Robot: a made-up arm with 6 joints. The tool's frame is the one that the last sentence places.
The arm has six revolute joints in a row. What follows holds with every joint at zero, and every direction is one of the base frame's.
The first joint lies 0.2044 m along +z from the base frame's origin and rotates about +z.
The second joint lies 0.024 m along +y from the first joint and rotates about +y.
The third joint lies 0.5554 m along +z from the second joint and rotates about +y.
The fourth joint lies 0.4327 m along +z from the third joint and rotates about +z.
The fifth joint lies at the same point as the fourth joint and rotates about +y.
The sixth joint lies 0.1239 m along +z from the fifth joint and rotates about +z.
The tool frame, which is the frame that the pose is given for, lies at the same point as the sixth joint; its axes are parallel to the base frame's.
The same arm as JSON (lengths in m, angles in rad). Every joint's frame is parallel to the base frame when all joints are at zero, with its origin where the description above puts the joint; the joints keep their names.
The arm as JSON. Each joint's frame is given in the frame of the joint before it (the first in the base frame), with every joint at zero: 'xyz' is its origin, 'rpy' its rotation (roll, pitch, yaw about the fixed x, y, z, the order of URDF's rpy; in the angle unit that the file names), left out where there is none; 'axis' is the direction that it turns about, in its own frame. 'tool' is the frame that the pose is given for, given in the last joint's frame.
{"units": {"length": "m", "angle": "rad"}, "joints": [{"name": "joint 1", "type": "revolute", "origin": {"xyz": [0.0, 0.0, 0.2044]}, "axis": [0.0, 0.0, 1.0]}, {"name": "joint 2", "type": "revolute", "origin": {"xyz": [0.0, 0.024, 0.0]}, "axis": [0.0, 1.0, 0.0]}, {"name": "joint 3", "type": "revolute", "origin": {"xyz": [0.0, 0.0, 0.5554]}, "axis": [0.0, 1.0, 0.0]}, {"name": "joint 4", "type": "revolute", "origin": {"xyz": [0.0, 0.0, 0.4327]}, "axis": [0.0, 0.0, 1.0]}, {"name": "joint 5", "type": "revolute", "origin": {"xyz": [0.0, 0.0, 0.0]}, "axis": [0.0, 1.0, 0.0]}, {"name": "joint 6", "type": "revolute", "origin": {"xyz": [0.0, 0.0, 0.1239]}, "axis": [0.0, 0.0, 1.0]}], "tool": {"origin": {"xyz": [0.0, 0.0, 0.0]}}}
